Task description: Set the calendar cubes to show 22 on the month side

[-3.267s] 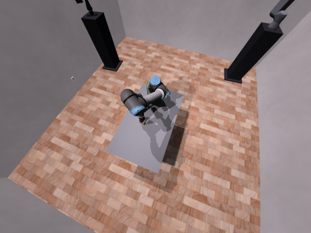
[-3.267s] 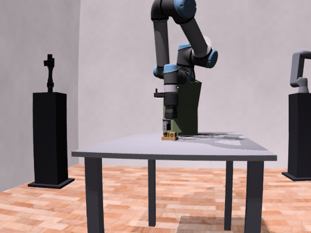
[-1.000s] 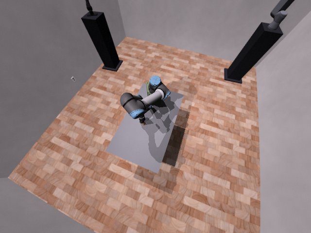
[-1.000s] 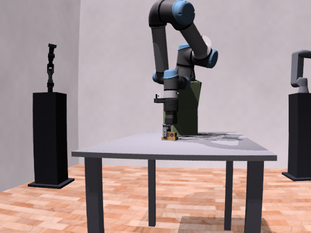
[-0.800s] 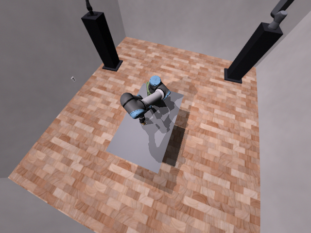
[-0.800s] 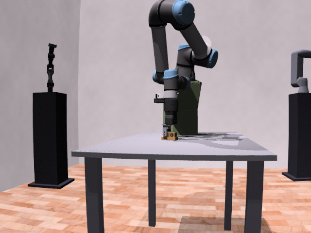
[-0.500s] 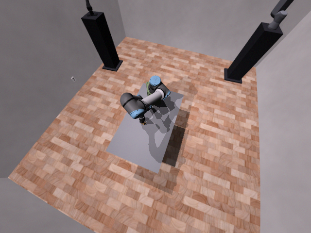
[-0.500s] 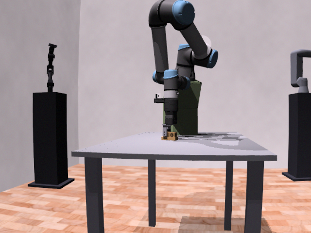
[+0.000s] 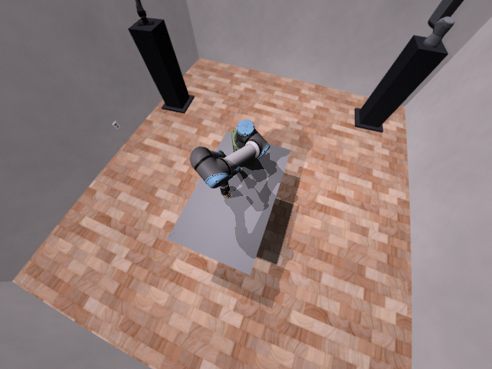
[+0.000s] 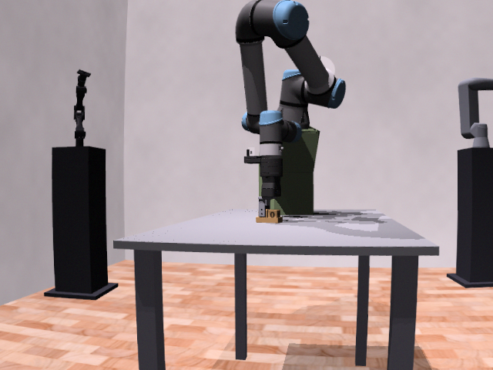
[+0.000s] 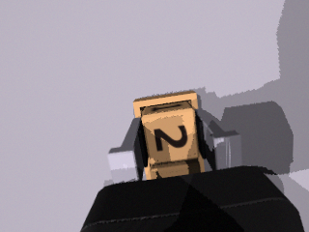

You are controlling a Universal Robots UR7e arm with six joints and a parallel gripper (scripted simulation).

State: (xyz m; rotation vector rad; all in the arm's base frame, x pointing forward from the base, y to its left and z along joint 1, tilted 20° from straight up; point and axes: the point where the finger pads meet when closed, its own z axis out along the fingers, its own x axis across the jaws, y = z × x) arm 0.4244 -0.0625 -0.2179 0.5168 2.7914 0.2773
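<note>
My gripper is now 10 mm short of the wooden tray, 20 mm to the right of it and 30 mm above it.
</note>
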